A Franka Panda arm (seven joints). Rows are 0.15 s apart.
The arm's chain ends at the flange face. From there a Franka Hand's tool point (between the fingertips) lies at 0.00 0.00 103.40 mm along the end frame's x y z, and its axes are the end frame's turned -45 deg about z.
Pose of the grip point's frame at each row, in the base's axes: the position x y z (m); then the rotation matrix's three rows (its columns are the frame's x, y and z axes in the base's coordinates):
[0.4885 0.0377 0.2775], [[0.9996 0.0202 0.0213], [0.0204 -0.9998 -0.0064], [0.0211 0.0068 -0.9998]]
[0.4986 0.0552 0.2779], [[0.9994 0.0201 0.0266], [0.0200 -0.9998 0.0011], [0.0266 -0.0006 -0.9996]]
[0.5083 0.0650 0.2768], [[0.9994 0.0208 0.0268], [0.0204 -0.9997 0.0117], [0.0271 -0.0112 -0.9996]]
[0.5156 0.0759 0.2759], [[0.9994 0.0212 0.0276], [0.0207 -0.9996 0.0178], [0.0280 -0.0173 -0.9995]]
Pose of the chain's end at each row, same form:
[0.4863 0.0384 0.3809], [[0.7211 -0.6925 0.0213], [-0.6925 -0.7214 -0.0064], [0.0197 -0.0101 -0.9998]]
[0.4958 0.0551 0.3813], [[0.7209 -0.6925 0.0266], [-0.6928 -0.7211 0.0011], [0.0184 -0.0192 -0.9996]]
[0.5055 0.0638 0.3802], [[0.7214 -0.6920 0.0268], [-0.6925 -0.7213 0.0117], [0.0112 -0.0271 -0.9996]]
[0.5127 0.0741 0.3792], [[0.7217 -0.6917 0.0276], [-0.6922 -0.7215 0.0178], [0.0076 -0.0320 -0.9995]]

